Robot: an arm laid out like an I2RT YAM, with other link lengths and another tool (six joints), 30 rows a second.
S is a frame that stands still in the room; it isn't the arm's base.
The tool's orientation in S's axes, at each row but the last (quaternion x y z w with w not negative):
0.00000 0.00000 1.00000 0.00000
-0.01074 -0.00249 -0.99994 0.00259
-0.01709 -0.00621 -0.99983 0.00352
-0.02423 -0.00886 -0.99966 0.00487
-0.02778 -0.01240 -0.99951 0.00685
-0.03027 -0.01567 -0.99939 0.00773
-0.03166 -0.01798 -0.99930 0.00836
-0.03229 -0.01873 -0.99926 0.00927
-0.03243 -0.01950 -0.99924 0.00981
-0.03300 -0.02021 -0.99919 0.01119
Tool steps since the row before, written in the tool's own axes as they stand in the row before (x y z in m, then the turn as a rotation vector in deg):
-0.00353 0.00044 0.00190 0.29 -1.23 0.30
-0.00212 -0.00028 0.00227 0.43 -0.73 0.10
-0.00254 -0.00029 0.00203 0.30 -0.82 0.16
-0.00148 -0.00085 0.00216 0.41 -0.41 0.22
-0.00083 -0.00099 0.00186 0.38 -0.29 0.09
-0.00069 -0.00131 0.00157 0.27 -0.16 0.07
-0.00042 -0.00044 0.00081 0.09 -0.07 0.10
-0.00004 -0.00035 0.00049 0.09 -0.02 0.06
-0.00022 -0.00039 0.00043 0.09 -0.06 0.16
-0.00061 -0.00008 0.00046 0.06 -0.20 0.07
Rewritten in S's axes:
0.00353 -0.00044 0.00190 -0.29 1.23 0.30
0.00217 0.00030 0.00222 -0.43 0.73 0.11
0.00261 0.00033 0.00194 -0.30 0.82 0.16
0.00157 0.00090 0.00207 -0.40 0.41 0.23
0.00092 0.00105 0.00179 -0.38 0.29 0.10
0.00076 0.00137 0.00148 -0.27 0.16 0.08
0.00046 0.00048 0.00077 -0.08 0.07 0.10
0.00006 0.00037 0.00047 -0.09 0.02 0.06
0.00024 0.00041 0.00040 -0.08 0.06 0.16
0.00064 0.00011 0.00041 -0.06 0.20 0.07

